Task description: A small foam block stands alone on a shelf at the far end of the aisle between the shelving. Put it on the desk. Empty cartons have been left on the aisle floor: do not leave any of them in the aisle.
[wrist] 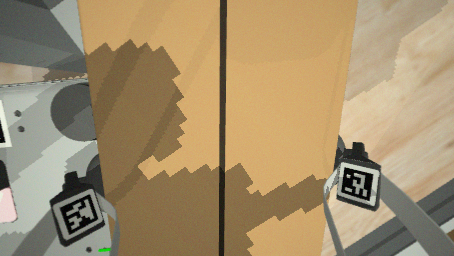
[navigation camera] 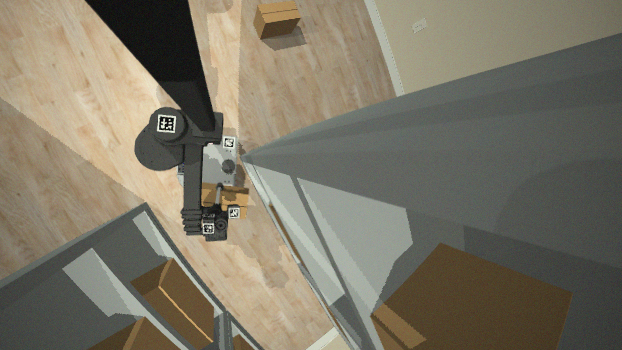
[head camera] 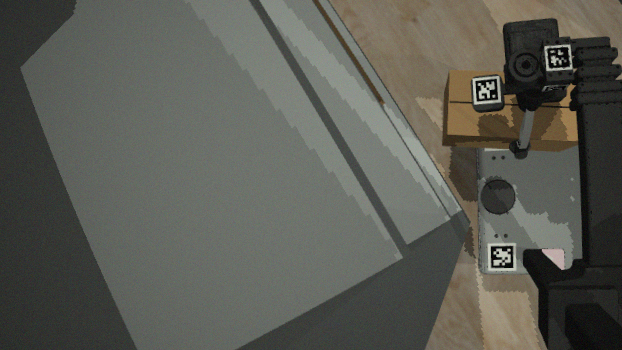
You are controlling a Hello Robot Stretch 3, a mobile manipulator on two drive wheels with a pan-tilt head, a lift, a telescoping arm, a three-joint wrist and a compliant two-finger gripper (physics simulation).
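Places are measured from the robot's base along level axes (x ahead, y left, z up), in metres.
Where they show: gripper, between the fingertips: (wrist: 217, 160) (navigation camera: 219, 201) (head camera: 516, 110); robot's base, origin of its link: (navigation camera: 227, 165) (head camera: 497, 196).
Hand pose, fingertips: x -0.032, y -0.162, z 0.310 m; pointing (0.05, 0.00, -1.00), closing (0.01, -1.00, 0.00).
Observation:
Each offset is from my fingertips to the top centre of the thing. "spot": to the spot under its first point.
My gripper (head camera: 523, 116) (navigation camera: 219, 198) (wrist: 217, 160) points down and is shut on a brown carton {dx +0.011, dy +0.000, dz +0.066 m} (head camera: 465, 117) (navigation camera: 241, 198) (wrist: 280, 110), with a finger at each long side. The carton has a dark seam along its top and is right beside my base; its height above the floor is hard to tell. Another brown carton {dx +0.234, dy +1.139, dz -0.130 m} (navigation camera: 277, 22) stands on the floor near the wall, at the top of the navigation view. The foam block and the desk do not show in these views.
Grey shelving (head camera: 200, 150) (navigation camera: 400, 135) stands very close to my base on one side. A second shelf unit (navigation camera: 146, 206) stands across the aisle, with cartons (navigation camera: 187, 300) inside. A large carton {spot: dx +0.486, dy -0.029, dz +0.828 m} (navigation camera: 480, 295) sits in the near shelving. A beige wall (navigation camera: 475, 40) lies beyond.

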